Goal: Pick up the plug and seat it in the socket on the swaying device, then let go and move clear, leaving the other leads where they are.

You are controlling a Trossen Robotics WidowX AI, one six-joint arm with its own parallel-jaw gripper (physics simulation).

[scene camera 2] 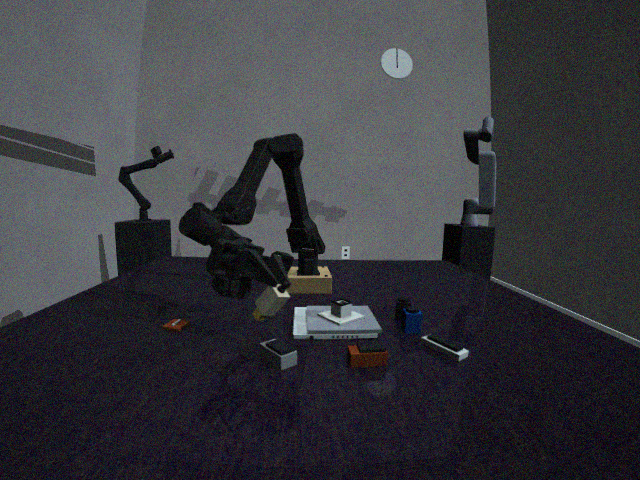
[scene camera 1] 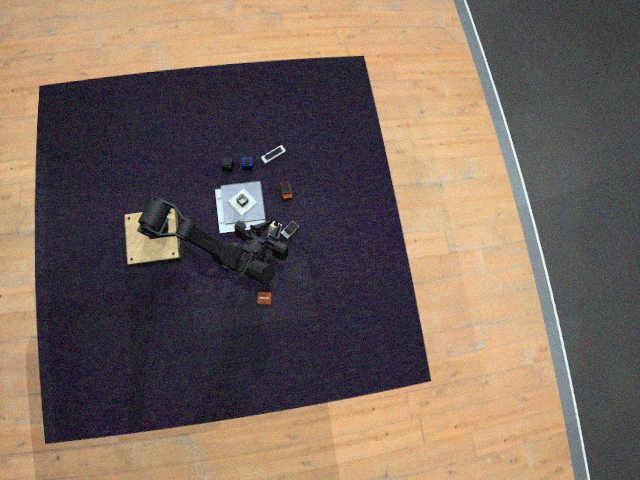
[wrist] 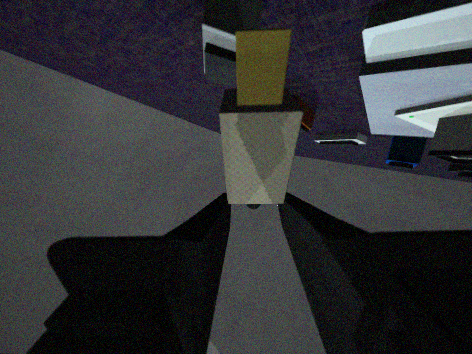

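My gripper point(scene camera 1: 270, 233) point(scene camera 2: 280, 288) point(wrist: 254, 198) is shut on the plug point(scene camera 1: 275, 228) point(scene camera 2: 270, 303) point(wrist: 260, 155), a cream block with a yellow tip. It holds the plug tilted in the air, tip pointing down and away from the fingers, beside the device. The device is a grey plate point(scene camera 1: 252, 187) point(scene camera 2: 364, 325) point(wrist: 400, 95) over a white base point(scene camera 1: 223, 227) point(scene camera 2: 299, 325) point(wrist: 420, 42), shifted relative to it. A dark square socket point(scene camera 1: 242, 199) point(scene camera 2: 341, 308) point(wrist: 452, 132) stands on the white diamond pad point(scene camera 1: 242, 210) on the plate. The plug and socket are apart.
Near the device lie a grey block point(scene camera 1: 290, 228) point(scene camera 2: 287, 360) point(wrist: 220, 67), an orange one point(scene camera 1: 286, 191) point(scene camera 2: 368, 357), a blue one point(scene camera 1: 247, 162) point(scene camera 2: 412, 321), a black one point(scene camera 1: 227, 164) and a long white one point(scene camera 1: 273, 153) point(scene camera 2: 445, 347). A flat orange piece point(scene camera 1: 264, 298) point(scene camera 2: 176, 324) lies across from them.
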